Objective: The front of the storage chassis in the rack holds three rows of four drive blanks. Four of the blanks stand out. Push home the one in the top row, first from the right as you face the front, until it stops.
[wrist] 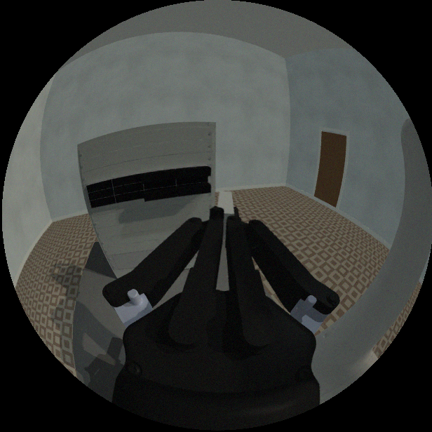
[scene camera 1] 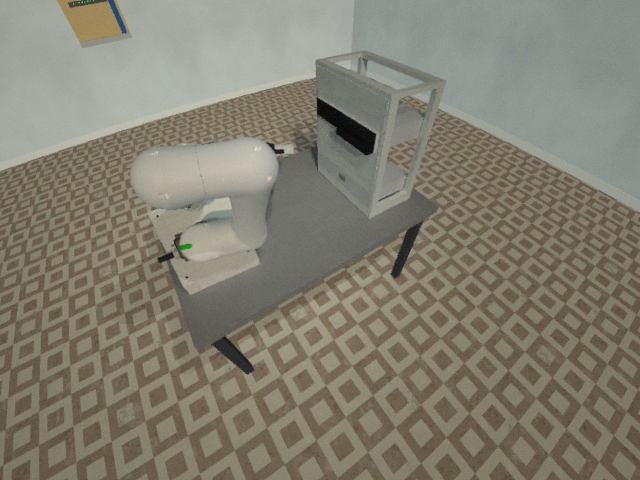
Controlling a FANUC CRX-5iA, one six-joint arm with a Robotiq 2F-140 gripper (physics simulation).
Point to a grey rack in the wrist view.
At 136, 197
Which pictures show the grey rack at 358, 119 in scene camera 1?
The wrist view and scene camera 1: all of them.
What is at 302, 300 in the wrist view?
My gripper.
